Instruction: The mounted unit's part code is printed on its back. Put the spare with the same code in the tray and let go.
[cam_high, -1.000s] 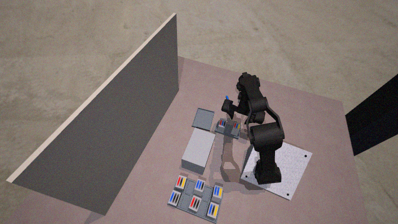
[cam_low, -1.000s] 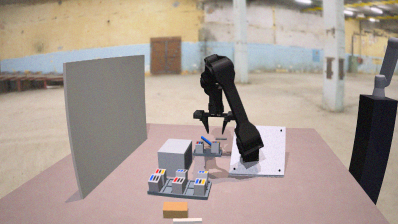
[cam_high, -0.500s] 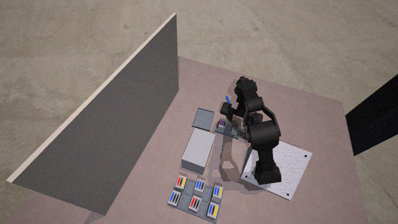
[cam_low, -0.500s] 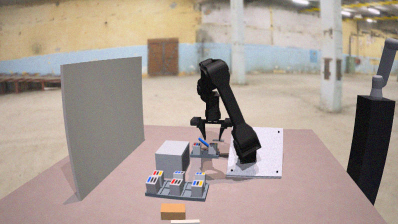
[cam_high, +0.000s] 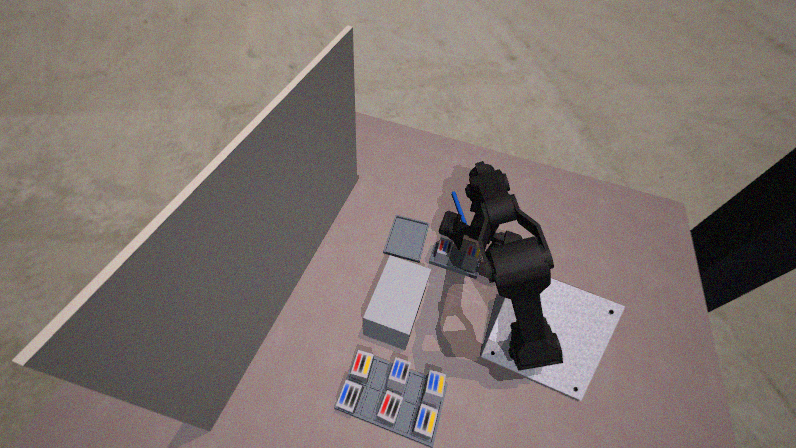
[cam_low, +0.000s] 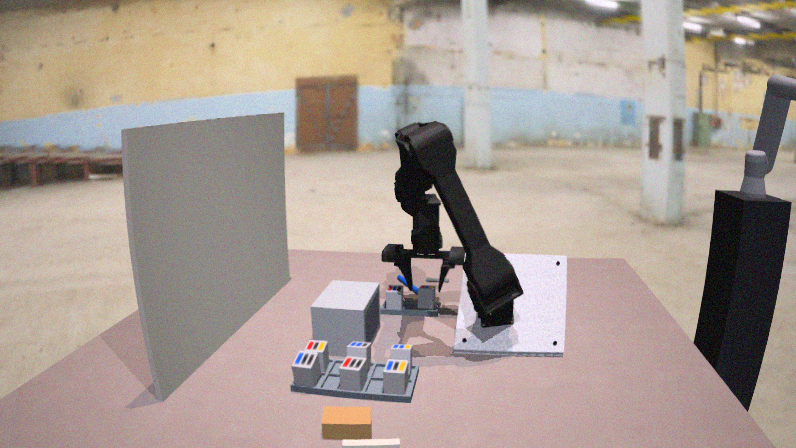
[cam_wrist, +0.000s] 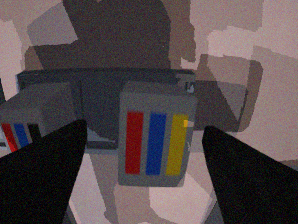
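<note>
Now: gripper tip right at the grey spare block. From my gripper tip the other things lie so: grey mounted unit (14 cm ahead, 20 cm to the left, 1 cm above); grey tray (17 cm ahead, 2 cm to the right, 4 cm below); small grey bar (2 cm behind, 22 cm to the right, 4 cm below).
</note>
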